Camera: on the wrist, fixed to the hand. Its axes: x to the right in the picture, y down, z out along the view.
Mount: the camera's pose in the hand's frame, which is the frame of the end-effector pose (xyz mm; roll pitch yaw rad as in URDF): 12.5 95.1 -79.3 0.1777 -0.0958 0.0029
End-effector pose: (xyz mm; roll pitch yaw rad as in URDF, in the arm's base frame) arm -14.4 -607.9 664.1 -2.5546 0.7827 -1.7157
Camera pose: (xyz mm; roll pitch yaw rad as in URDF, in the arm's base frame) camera -138.9 -608.2 664.8 -2.3197 0.8626 -1.6379
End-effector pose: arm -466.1 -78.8 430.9 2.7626 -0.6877 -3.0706
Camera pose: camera -411.0 -15.7 523.0 2.9681 -0.5992 -3.1167
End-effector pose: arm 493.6 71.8 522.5 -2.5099 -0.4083 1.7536
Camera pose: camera 613.6 102.5 534.7 -2.3527 -0.3287 1.8108
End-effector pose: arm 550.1 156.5 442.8 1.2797 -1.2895 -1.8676
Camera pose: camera 667.0 185.8 473.8 1.7966 -1.3042 -2.2195
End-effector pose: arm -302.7 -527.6 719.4 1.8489 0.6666 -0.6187
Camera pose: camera -208.6 -533.0 800.7 1.9514 0.6866 -0.7389
